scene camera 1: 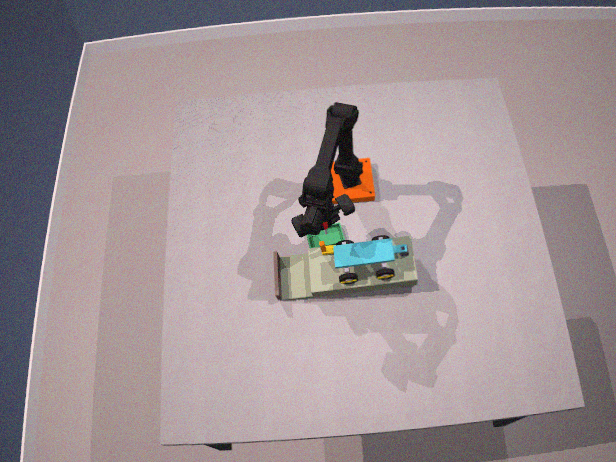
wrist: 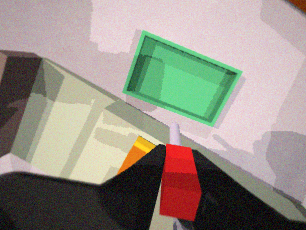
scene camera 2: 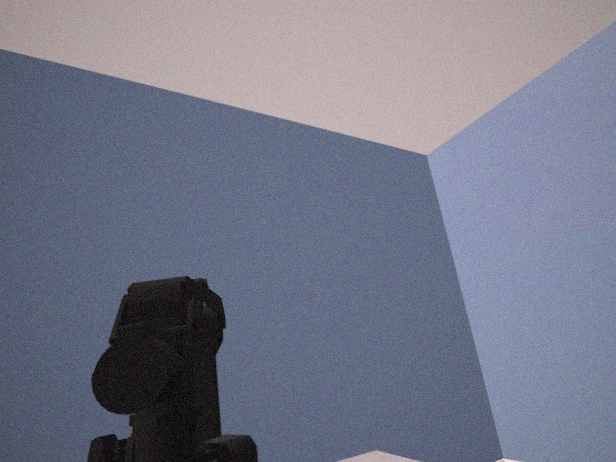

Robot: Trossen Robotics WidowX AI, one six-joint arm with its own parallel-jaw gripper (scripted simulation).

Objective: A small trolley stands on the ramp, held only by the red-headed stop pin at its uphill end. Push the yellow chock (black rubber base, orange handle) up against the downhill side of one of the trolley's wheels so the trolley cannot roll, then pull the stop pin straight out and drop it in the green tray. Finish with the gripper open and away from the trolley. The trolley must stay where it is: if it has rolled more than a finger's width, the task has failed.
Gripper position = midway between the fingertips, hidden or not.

My gripper point(scene camera 1: 325, 227) carries a red-headed stop pin point(wrist: 180, 190). I also see a blue trolley point(scene camera 1: 347, 254) and a green tray point(wrist: 162, 72).
My gripper shows as well in the wrist view point(wrist: 176, 154). Scene camera 2 misses the red-headed stop pin: it is out of frame. Scene camera 2 misses the blue trolley: it is out of frame.
